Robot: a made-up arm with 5 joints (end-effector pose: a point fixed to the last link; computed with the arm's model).
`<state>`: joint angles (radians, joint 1 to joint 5).
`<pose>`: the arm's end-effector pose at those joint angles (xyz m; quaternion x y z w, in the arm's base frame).
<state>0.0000 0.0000 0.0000 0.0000 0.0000</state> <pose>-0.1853 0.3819 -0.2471 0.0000 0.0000 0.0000 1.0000</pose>
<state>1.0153 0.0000 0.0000 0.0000 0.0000</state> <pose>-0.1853 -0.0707 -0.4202 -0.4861 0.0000 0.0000 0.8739</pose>
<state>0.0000 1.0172 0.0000 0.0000 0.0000</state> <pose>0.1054 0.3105 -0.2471 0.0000 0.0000 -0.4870 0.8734</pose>
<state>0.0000 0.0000 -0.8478 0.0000 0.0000</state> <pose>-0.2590 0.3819 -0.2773 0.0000 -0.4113 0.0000 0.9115</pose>
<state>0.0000 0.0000 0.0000 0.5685 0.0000</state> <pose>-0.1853 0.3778 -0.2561 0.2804 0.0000 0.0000 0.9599</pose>
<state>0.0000 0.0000 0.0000 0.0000 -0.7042</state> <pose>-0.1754 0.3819 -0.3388 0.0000 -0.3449 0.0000 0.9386</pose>
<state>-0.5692 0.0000 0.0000 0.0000 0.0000</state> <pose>-0.1853 0.4943 0.0092 0.2808 0.0000 0.0000 0.9598</pose>
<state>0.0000 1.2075 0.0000 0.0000 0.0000</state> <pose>0.1442 0.2668 -0.2471 0.0000 0.0000 -0.5677 0.8232</pose>
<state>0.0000 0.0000 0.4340 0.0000 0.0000</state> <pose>-0.1449 0.3819 -0.2575 0.0000 0.2153 0.0000 0.9765</pose>
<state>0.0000 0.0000 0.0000 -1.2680 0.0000</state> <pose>-0.1853 0.4024 -0.2425 -0.5924 0.0000 0.0000 0.8057</pose>
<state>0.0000 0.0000 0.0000 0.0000 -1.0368</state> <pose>-0.1494 0.3819 -0.3747 0.0000 -0.4955 0.0000 0.8686</pose>
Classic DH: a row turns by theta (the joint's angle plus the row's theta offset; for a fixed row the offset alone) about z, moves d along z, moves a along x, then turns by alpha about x. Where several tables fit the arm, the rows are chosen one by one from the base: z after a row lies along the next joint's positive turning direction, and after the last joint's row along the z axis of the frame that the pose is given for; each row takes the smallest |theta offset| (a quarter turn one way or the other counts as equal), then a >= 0, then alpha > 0; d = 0 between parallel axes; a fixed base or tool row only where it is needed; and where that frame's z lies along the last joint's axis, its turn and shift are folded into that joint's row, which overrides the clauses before.
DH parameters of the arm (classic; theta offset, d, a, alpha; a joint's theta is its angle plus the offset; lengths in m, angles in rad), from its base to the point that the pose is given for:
base (fixed): -1.5708 0.0731 0 1.5708
joint 1: 0 0.104 -0.0855 1.5708
joint 2: 1.5708 0.417 0.0847 -1.5708
joint 3: 1.5708 0.3098 0.0852 -1.5708
joint 4: 0 0.1332 -0.0208 1.5708
joint 5: -1.5708 -0.0134 0.1298 -1.5708
tool (fixed): 3.1416 0.0324 0 0

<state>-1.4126 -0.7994 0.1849 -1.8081 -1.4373</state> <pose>-0.2119 0.3334 0.2438 -0.1163 -0.8814 0.1943 0.4145</pose>
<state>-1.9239 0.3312 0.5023 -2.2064 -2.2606</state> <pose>0.1223 0.2522 0.4040 0.2236 -0.8504 0.2093 0.4277</pose>
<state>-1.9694 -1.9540 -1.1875 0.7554 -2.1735</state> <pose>-0.4792 0.2618 0.1246 -0.5972 -0.0146 0.3070 0.7409</pose>
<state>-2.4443 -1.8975 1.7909 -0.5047 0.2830</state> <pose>-0.4207 0.2812 0.4417 -0.1284 -0.3545 0.4883 0.7870</pose>
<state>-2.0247 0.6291 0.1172 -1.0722 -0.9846</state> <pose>-0.0196 0.2170 0.4891 0.4208 -0.1216 -0.1703 0.8827</pose>
